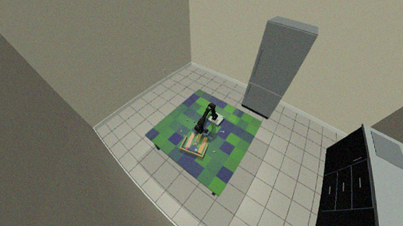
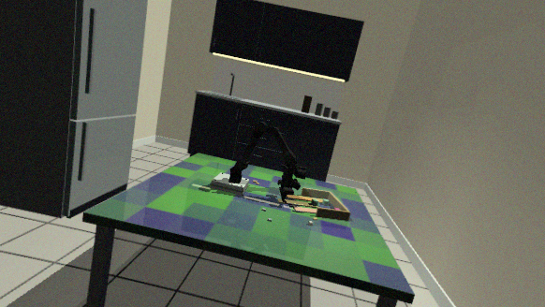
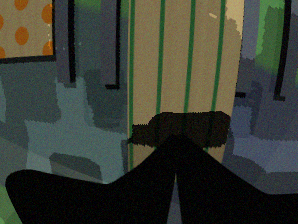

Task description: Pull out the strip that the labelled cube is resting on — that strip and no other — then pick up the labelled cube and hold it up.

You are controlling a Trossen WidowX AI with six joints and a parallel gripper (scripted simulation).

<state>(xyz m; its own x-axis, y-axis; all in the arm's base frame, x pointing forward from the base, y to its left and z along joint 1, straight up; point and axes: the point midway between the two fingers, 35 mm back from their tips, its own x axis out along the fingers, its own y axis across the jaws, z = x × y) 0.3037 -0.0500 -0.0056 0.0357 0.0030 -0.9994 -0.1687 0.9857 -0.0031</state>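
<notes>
My gripper tip is 15 cm short of the orange-dotted strip and 13 cm to the right of it.
</notes>
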